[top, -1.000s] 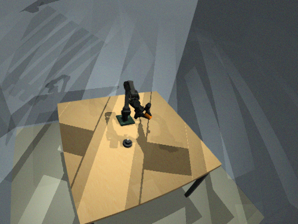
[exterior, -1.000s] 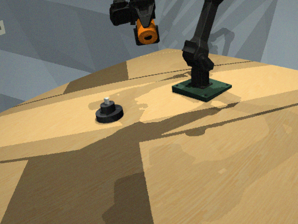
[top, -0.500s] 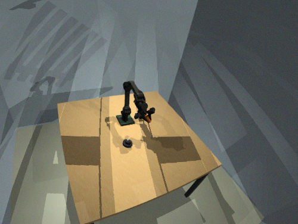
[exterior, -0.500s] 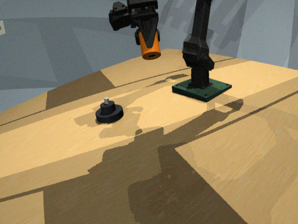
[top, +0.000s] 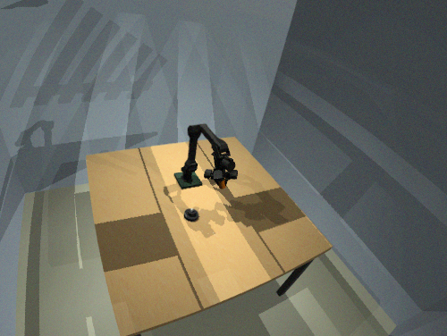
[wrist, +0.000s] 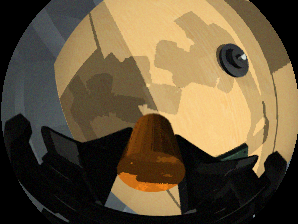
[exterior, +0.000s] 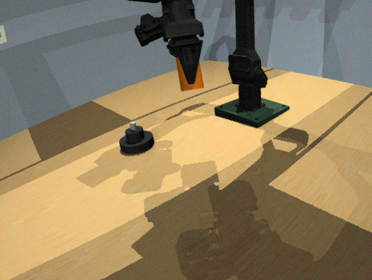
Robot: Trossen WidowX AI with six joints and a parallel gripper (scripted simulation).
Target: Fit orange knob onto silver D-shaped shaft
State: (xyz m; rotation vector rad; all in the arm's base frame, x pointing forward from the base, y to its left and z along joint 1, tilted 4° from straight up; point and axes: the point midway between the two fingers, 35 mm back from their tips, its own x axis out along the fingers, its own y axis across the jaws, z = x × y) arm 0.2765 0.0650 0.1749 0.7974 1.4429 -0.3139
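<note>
Right now my gripper tip is 20 mm short of the round pedestal, 200 mm to the left of it and 130 mm above it. From my gripper tip the other things lie so: orange knob 10 mm behind, 10 mm to the right, 30 mm above.
</note>
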